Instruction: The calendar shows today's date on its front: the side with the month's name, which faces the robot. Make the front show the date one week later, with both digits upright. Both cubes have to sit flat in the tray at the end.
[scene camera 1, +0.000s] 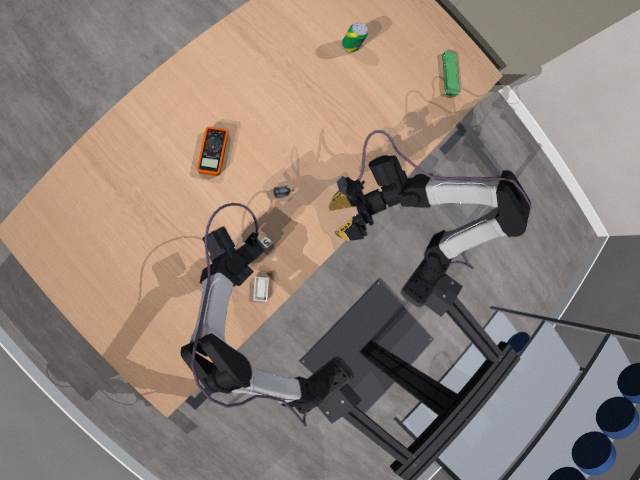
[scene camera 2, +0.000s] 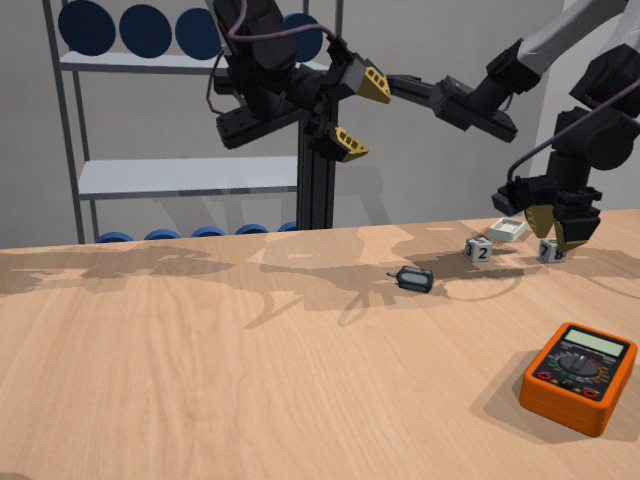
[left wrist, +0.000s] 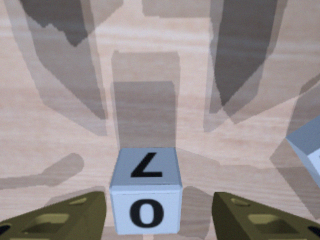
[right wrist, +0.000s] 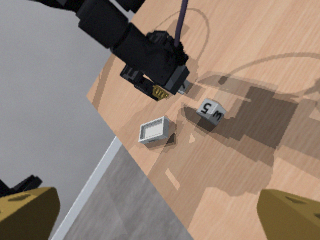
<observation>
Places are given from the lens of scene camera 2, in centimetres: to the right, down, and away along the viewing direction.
left gripper (scene camera 2: 551, 244): 36, 1, 91
right gripper (scene camera 2: 379, 126): 9, -17, 86
small dark tool (scene camera 2: 411, 278): 12, 5, 78
</observation>
